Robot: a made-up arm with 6 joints.
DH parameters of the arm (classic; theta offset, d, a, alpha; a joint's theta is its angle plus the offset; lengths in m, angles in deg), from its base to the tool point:
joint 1: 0 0.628 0.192 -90
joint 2: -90 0 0.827 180
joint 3: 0 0 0.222 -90
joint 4: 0 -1.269 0 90
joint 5: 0 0 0 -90
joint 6: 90 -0.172 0 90
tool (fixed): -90 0 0 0
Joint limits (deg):
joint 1: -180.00..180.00
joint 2: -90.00..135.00
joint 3: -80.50..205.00
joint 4: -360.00..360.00
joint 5: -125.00..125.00
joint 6: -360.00..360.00
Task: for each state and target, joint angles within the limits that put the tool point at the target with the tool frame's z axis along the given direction. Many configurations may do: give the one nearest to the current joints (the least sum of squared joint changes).
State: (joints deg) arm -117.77 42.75 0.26 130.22 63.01 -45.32
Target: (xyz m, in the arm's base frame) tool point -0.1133 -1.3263 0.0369 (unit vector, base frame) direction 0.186 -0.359 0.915
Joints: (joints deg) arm -101.69 46.25 -26.04 113.49 89.73 -39.11
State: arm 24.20 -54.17 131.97 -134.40 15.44 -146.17
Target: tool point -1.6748 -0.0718 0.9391 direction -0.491 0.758 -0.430
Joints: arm 0.29 -36.84 151.70 -141.22 35.98 -158.18
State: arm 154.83 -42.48 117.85 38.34 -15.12 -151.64
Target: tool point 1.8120 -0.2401 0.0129 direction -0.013 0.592 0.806
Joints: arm 171.33 -79.41 126.96 26.82 -27.40 -167.57
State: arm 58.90 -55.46 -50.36 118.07 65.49 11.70
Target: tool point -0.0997 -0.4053 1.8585 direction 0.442 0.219 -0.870
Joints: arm 94.76 -90.00 -16.27 128.84 96.92 37.82
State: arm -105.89 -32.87 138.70 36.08 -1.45 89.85
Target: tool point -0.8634 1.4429 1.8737 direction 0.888 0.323 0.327
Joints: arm -59.74 -44.32 101.13 35.76 -10.69 75.43
